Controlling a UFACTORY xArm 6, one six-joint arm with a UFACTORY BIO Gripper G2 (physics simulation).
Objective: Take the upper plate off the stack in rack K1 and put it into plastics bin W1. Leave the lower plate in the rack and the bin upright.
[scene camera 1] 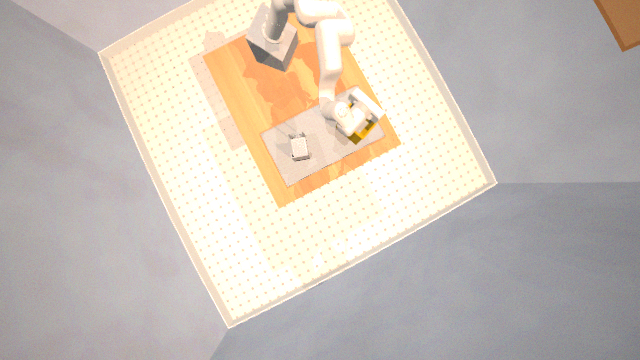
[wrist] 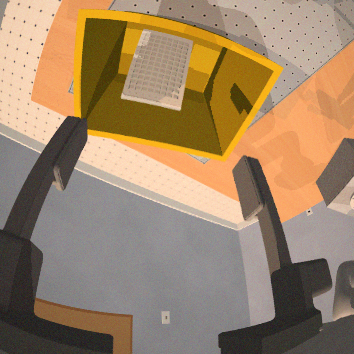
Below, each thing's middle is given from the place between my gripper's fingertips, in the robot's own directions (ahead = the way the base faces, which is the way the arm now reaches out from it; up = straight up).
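The yellow plastics bin W1 (wrist: 226, 82) is 15 cm below my hand. Also measured from my hand, the cream gridded plate (wrist: 157, 73) is 19 cm below, 1 cm ahead and 1 cm to the left.
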